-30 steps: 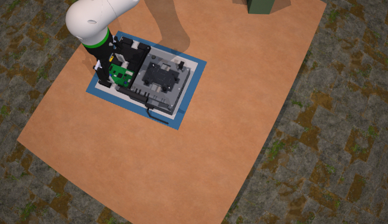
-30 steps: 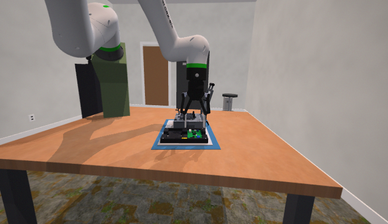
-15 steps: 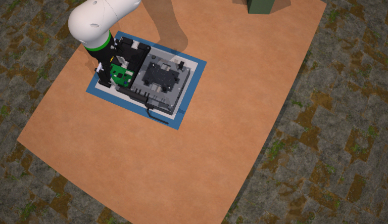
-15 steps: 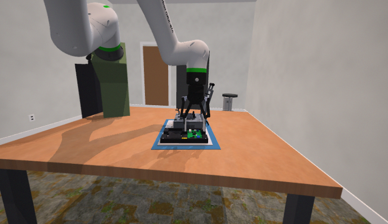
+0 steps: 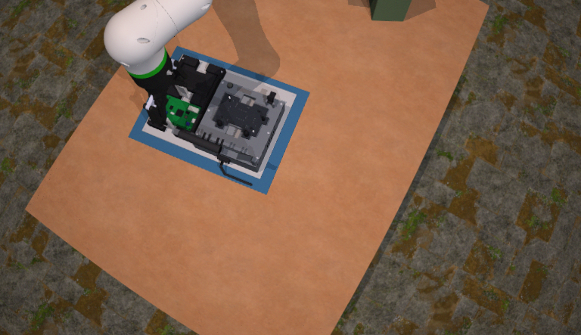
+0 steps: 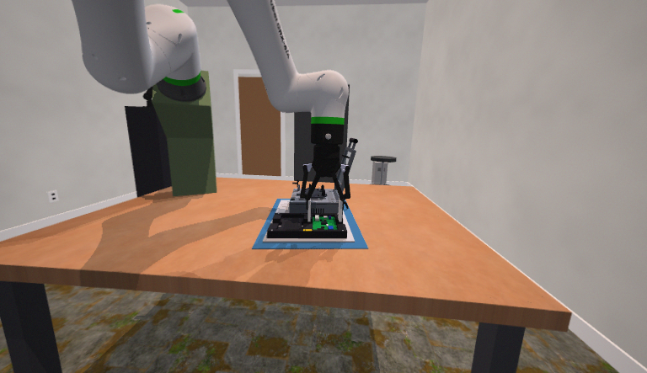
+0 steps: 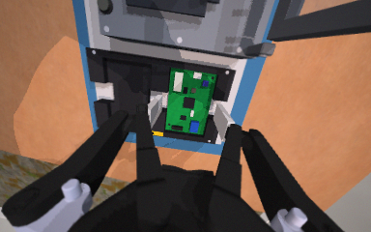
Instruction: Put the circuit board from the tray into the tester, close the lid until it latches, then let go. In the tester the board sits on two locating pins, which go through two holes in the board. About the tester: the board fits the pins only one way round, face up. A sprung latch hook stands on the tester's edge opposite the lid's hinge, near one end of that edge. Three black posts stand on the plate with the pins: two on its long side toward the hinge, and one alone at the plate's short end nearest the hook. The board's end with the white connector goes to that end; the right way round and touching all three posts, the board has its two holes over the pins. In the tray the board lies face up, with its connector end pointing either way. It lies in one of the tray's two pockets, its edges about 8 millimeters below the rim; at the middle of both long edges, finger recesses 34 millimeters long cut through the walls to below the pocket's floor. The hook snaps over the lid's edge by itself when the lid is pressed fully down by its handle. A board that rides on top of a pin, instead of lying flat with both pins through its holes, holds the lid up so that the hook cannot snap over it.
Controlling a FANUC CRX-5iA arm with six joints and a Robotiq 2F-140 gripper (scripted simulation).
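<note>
The green circuit board is 40 mm below my hand. The rest, counted from my hand: lid: 80 mm ahead, 170 mm to the left, 130 mm above; pin plate: 40 mm behind, 180 mm to the left, 10 mm above; latch hook: 110 mm behind, 230 mm to the left, 30 mm above.
</note>
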